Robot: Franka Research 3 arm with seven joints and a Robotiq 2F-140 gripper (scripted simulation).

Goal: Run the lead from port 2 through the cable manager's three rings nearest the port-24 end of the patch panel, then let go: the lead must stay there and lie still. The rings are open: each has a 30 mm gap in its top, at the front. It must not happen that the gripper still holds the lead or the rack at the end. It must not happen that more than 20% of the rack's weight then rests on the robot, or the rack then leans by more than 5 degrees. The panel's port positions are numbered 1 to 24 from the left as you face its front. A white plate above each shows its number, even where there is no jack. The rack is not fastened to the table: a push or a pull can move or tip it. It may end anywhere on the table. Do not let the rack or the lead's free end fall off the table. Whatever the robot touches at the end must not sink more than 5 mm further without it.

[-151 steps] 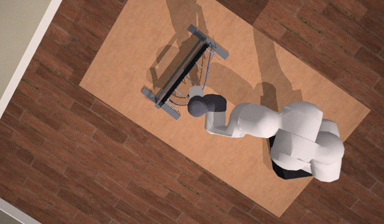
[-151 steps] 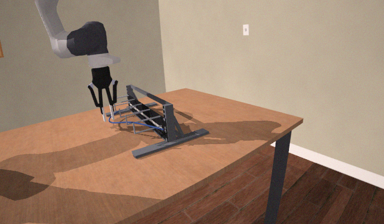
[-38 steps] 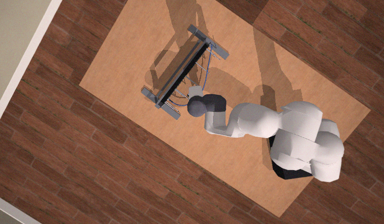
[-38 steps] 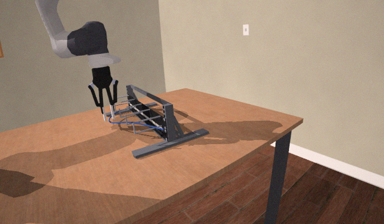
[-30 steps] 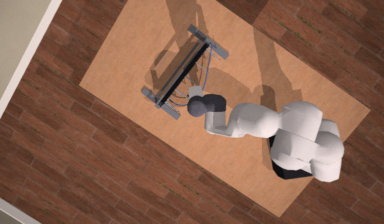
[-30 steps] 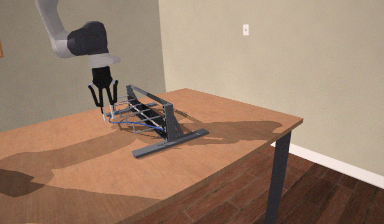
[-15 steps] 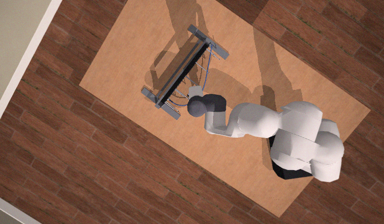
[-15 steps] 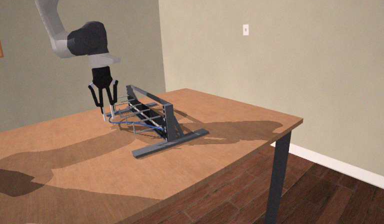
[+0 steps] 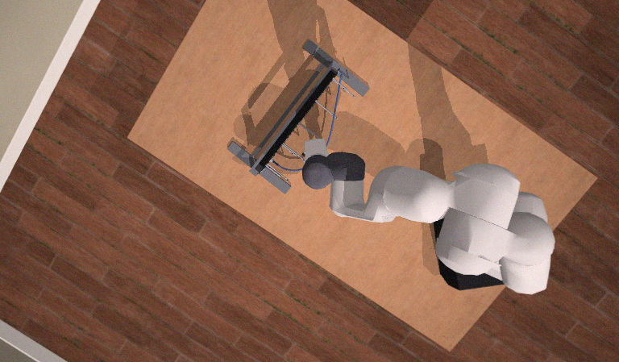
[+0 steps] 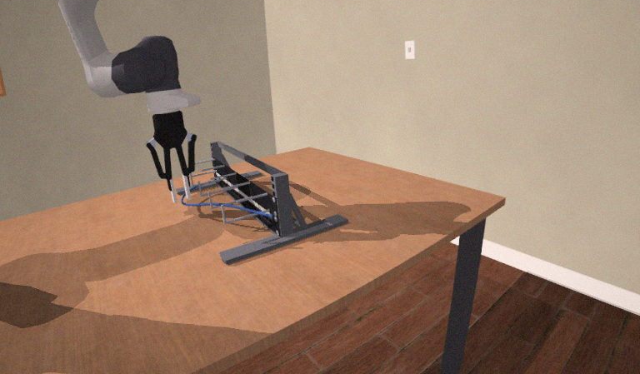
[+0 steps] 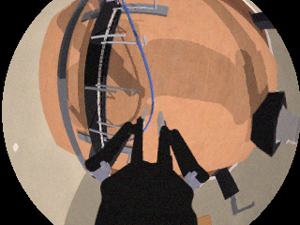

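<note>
My gripper is now 15 cm short of the dark rack and 7 cm to the left of it.
</note>
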